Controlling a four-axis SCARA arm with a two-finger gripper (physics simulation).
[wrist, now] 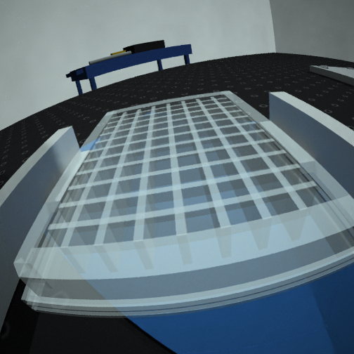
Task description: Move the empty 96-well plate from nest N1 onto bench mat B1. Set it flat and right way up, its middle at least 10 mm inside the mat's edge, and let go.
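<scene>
The clear 96-well plate fills the middle of the wrist view, level between the fingers, with its grid of wells facing up. My gripper is shut on the plate, one pale finger along each long side. The blue mat shows below the plate's near edge, at the bottom right, and faintly through the clear wells. Its dark-bordered left edge runs down from beneath the plate. The plate hides much of the mat, and I cannot tell whether the two touch. Nest N1 cannot be made out in this view.
A blue raised stand on legs is at the back left, with a black block and a small yellow item on it. A pale flat fixture shows at the right edge. The dark perforated deck runs towards grey walls.
</scene>
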